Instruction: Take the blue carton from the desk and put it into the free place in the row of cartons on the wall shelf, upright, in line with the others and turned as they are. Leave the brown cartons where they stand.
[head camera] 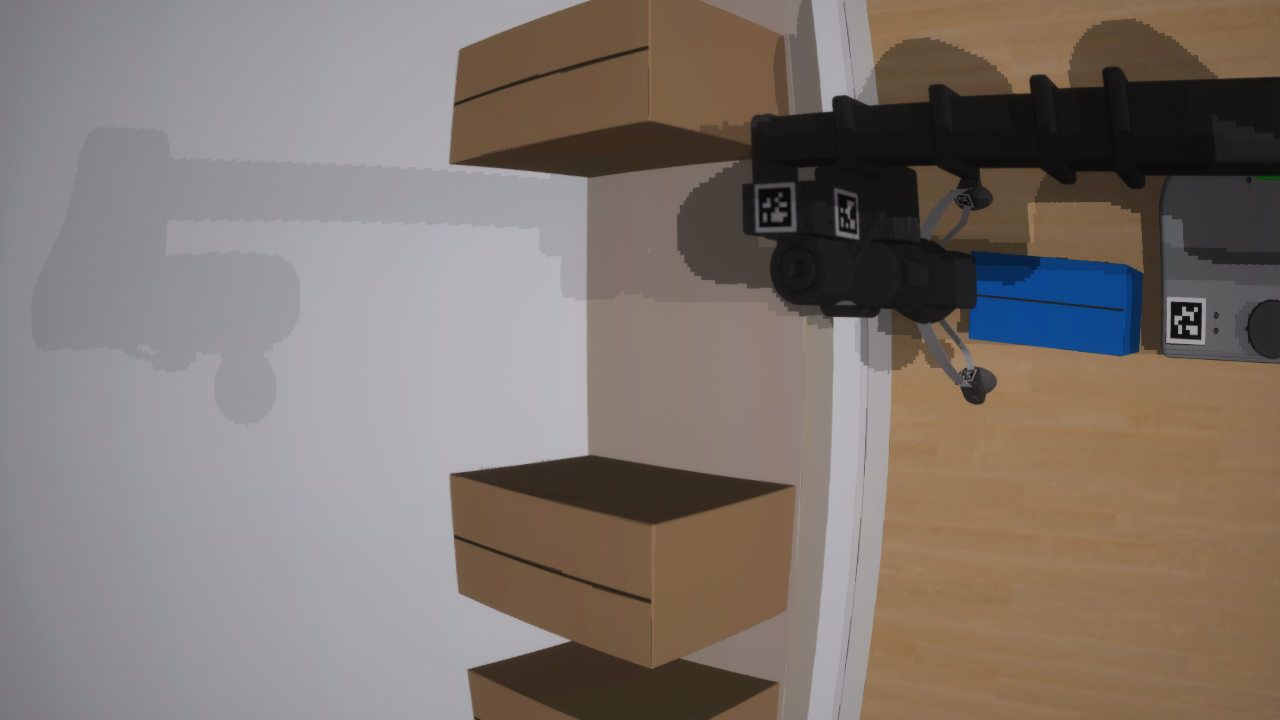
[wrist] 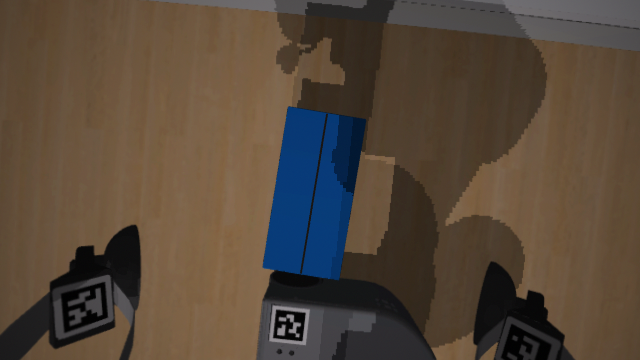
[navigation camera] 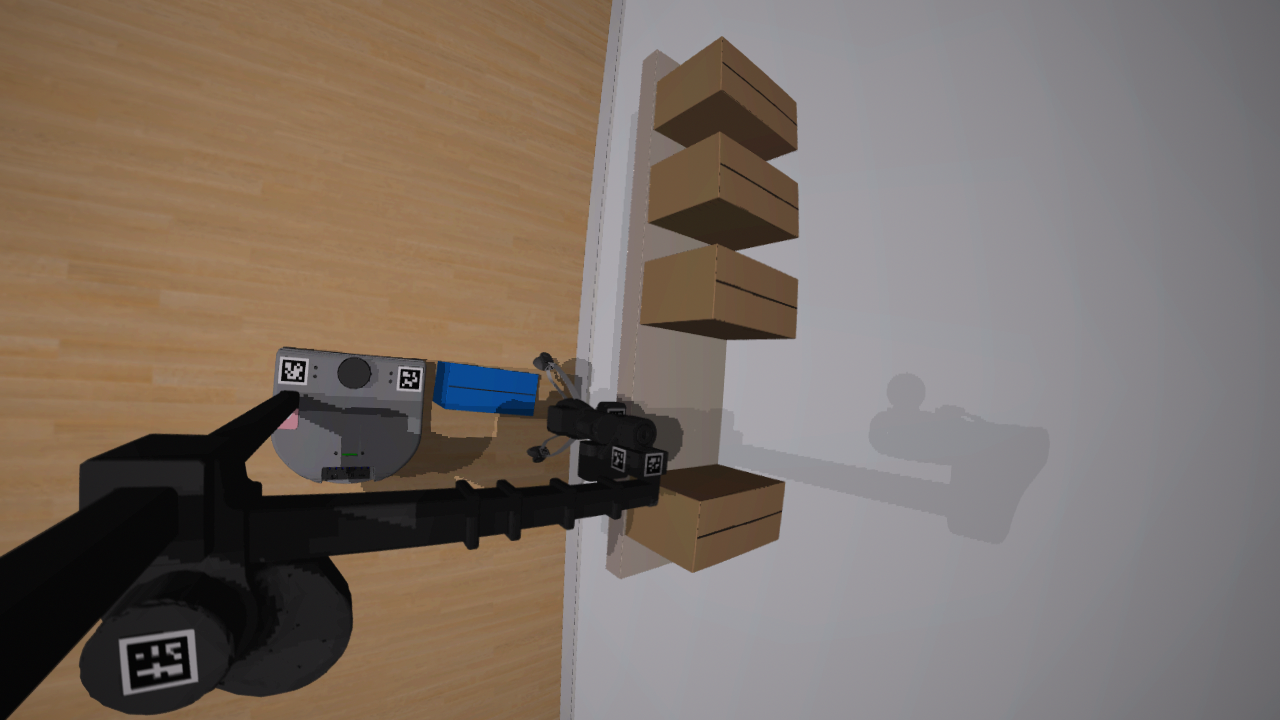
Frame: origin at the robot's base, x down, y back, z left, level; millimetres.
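Seen in the pictures: gripper, fingertip midpoint: (head camera: 983, 289) (navigation camera: 536, 406); robot's base, origin of the base link: (head camera: 1268, 325) (navigation camera: 354, 371).
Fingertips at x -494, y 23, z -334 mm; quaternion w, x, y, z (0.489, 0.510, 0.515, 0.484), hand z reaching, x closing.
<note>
Offsets run from my fingertips to a thing's middle. Level surfaces: height alone.
The blue carton {dy -5, dx +404, dz -13 mm} (head camera: 1056, 317) (navigation camera: 487, 394) (wrist: 312, 195) is on the wooden floor between my base and the wall, a thin dark line along its upper face. My gripper (head camera: 977, 291) (navigation camera: 540, 407) (wrist: 311, 272) is open and empty, its fingers wide apart, raised above the floor near the shelf edge. In the wrist view the carton shows ahead of and between the fingertips. The wall shelf {dx -162 mm} (head camera: 698, 376) (navigation camera: 684, 367) bears brown cartons {dy +166, dx -252, dz -249 mm} (head camera: 572, 80) {dy -234, dx -252, dz -242 mm} (head camera: 554, 555) (navigation camera: 759, 291) (navigation camera: 733, 519) in a row, with a wide gap between these two neighbours. A desk does not show.
My base (head camera: 1199, 214) (navigation camera: 349, 416) (wrist: 335, 315) is close to the blue carton's near end. My extended arm (head camera: 984, 129) (navigation camera: 411, 519) reaches over the floor to the shelf, close to the brown carton at one side of the gap. The wall (head camera: 313, 376) (navigation camera: 984, 268) stands behind the shelf.
</note>
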